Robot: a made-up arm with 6 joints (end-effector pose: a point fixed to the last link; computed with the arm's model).
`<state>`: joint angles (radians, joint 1 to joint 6).
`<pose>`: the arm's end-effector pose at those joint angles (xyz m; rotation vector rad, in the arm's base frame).
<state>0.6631 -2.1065 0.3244 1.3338 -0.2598 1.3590</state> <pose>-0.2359 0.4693 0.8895 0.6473 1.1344 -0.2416</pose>
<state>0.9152 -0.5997 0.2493 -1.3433 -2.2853 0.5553</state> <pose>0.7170 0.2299 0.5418 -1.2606 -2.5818 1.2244</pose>
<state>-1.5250 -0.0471 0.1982 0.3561 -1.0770 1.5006</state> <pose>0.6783 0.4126 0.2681 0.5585 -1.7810 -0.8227</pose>
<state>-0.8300 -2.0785 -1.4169 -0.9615 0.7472 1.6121</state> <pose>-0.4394 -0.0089 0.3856 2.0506 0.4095 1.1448</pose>
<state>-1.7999 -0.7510 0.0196 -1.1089 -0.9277 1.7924</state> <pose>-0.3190 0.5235 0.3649 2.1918 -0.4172 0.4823</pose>
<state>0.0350 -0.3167 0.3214 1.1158 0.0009 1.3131</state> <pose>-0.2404 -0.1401 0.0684 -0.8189 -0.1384 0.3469</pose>
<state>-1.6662 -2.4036 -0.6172 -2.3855 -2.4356 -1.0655</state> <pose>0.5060 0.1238 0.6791 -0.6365 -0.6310 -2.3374</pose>
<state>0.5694 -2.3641 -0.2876 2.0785 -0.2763 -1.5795</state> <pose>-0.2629 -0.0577 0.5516 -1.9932 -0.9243 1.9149</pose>
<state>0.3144 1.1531 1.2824 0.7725 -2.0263 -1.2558</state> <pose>0.4149 0.3531 0.1381 -1.6664 0.6766 -0.8430</pose>
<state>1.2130 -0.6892 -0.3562 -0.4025 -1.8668 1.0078</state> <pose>0.1942 0.7403 0.5111 -0.8664 2.3349 -1.2846</pose>
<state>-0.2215 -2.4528 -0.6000 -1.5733 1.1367 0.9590</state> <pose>0.1476 0.1977 1.0330 2.2006 -0.2577 -1.0399</pose>
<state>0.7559 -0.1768 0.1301 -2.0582 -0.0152 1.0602</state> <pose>0.2657 0.5793 0.8701 1.3878 -0.0342 -1.0513</pose>
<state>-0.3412 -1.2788 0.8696 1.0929 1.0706 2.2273</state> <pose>-0.0174 0.2853 -0.0295 0.9955 -0.4546 0.6422</pose>
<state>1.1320 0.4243 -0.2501 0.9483 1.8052 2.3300</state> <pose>0.4123 -0.3219 0.4777 0.2488 2.5350 1.4748</pose>
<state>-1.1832 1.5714 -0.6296 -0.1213 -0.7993 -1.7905</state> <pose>0.2735 -0.1886 0.1673 1.2134 -2.1163 1.4250</pose>
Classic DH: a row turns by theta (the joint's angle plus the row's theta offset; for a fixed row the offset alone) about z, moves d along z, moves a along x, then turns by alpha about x. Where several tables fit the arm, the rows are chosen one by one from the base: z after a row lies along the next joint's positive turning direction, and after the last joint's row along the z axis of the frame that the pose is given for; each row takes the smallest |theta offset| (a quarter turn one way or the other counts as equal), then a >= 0, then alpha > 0; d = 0 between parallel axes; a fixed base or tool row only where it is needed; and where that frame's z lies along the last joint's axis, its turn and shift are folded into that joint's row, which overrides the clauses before.
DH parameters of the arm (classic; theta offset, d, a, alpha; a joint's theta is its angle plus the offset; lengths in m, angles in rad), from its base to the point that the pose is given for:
base (fixed): 0 0.464 0.155 -1.5708
joint 1: -1.3737 0.1527 0.0273 1.9766
joint 2: 0.0443 0.0214 0.0082 1.7916
joint 3: 0.0367 0.0317 -0.0333 -2.2952
joint 4: 1.4527 0.0869 0.0448 1.2918
joint 5: 0.189 -0.4587 -0.0378 1.8428
joint 6: -1.569 -0.397 0.0282 -1.9767
tool (fixed): -1.4542 -0.1061 0 0

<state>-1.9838 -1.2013 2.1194 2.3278 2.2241 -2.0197</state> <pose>0.4014 -0.0330 0.3744 1.6588 0.1588 1.2486</pose>
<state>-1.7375 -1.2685 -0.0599 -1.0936 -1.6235 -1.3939</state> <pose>-0.2980 0.1349 0.5606 -0.7244 -0.4965 1.3285</pose>
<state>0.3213 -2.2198 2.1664 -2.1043 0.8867 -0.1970</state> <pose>0.1814 -0.3226 0.5855 0.6229 0.1325 2.6572</pose>
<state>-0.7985 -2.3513 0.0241 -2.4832 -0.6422 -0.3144</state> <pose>0.1308 -0.3812 0.4173 2.8559 0.6375 0.2830</pose>
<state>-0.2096 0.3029 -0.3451 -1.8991 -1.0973 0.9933</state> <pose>0.0170 0.6683 0.7513 1.0295 0.3304 -0.7314</pose>
